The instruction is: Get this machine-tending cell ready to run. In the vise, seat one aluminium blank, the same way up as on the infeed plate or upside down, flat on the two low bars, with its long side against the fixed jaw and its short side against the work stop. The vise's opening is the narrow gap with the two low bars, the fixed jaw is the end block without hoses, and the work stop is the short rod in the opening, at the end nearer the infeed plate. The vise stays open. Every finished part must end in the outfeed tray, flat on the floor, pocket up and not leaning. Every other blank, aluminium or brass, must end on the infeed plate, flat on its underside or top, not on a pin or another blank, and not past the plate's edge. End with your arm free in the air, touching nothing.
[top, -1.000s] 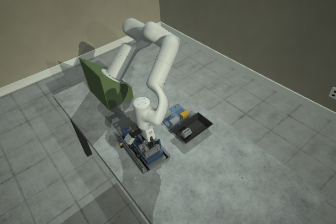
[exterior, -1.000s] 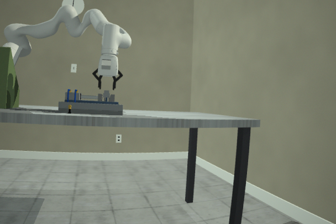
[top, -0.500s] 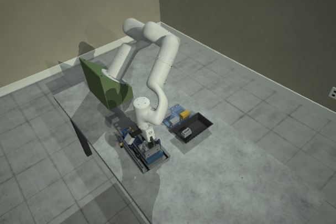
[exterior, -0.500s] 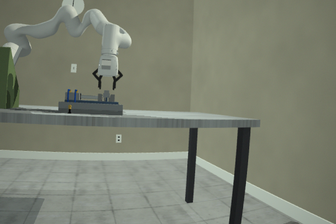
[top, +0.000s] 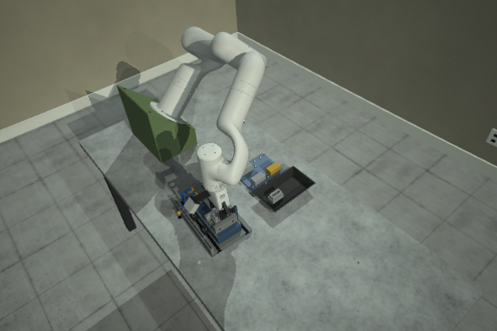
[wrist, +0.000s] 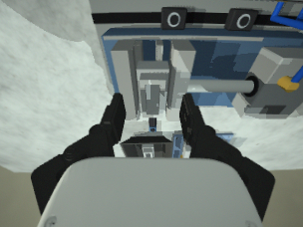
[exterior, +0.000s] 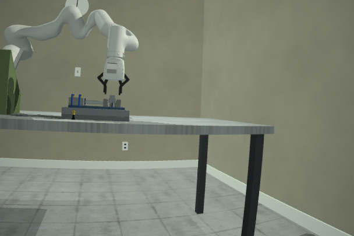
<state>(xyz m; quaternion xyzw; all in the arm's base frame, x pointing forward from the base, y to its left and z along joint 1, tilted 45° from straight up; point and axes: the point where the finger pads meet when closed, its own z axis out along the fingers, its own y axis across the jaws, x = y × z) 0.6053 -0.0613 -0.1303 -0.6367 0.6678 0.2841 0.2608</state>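
The fixed jaw lies 3 cm ahead of my hand and 6 cm below it. The rest, counted from my hand: moving jaw (3 cm behind, 1 cm to the left, 6 cm below); then cylinder rod (8 cm behind, 1 cm to the left, 6 cm below); then vise (7 cm behind, 1 cm to the left, 10 cm below).
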